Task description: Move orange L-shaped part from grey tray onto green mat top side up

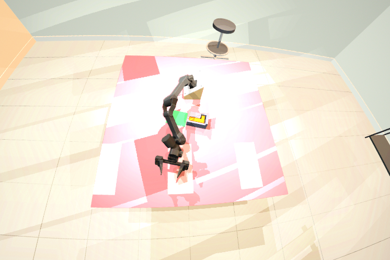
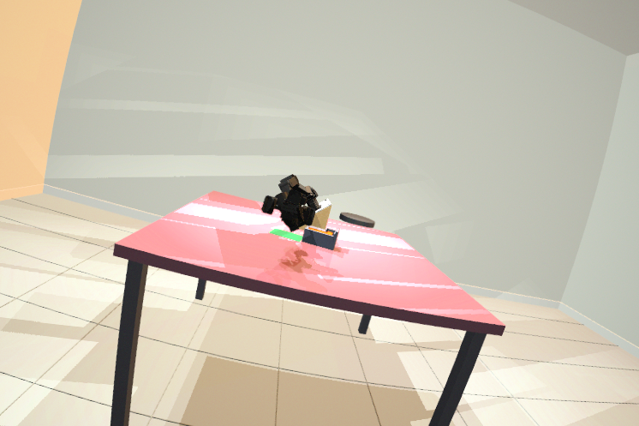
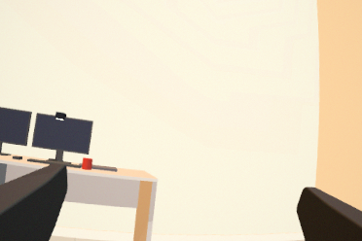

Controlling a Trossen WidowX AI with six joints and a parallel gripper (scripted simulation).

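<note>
The orange L-shaped part lies 43 cm behind my gripper tip, 17 cm to the left of it and 17 cm below it. The rest, counted from my gripper tip: green mat 45 cm behind, 1 cm to the left, 23 cm below.
</note>
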